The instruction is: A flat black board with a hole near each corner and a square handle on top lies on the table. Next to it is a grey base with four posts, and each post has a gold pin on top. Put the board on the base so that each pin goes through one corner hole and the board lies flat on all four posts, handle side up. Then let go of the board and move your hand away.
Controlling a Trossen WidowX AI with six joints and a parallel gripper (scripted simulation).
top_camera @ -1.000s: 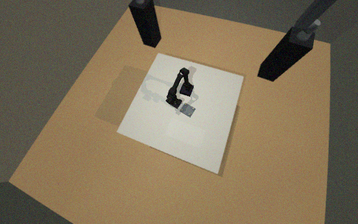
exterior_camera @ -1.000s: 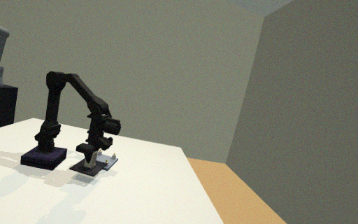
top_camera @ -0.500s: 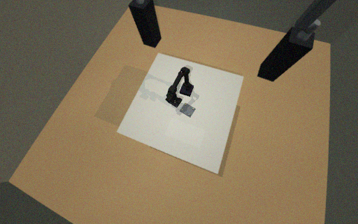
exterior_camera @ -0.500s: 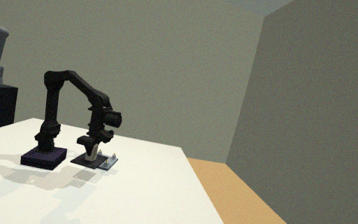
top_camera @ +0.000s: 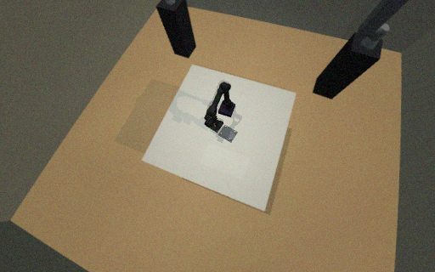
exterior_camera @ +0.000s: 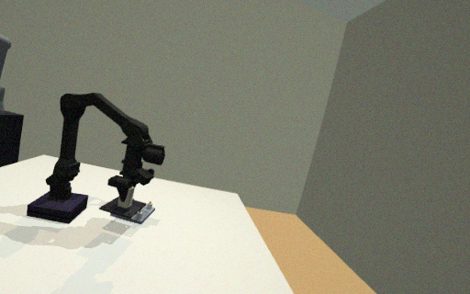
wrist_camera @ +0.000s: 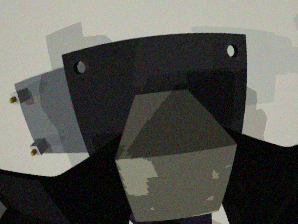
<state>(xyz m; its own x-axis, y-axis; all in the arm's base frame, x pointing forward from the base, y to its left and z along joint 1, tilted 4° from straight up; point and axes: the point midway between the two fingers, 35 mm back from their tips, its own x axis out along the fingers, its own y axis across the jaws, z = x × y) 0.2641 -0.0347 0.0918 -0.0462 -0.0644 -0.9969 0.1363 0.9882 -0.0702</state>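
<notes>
Now: gripper tip 15 cm to the right of the grey base and 11 cm above it. Round my gripper tip: flat black board 1 cm below.
</notes>
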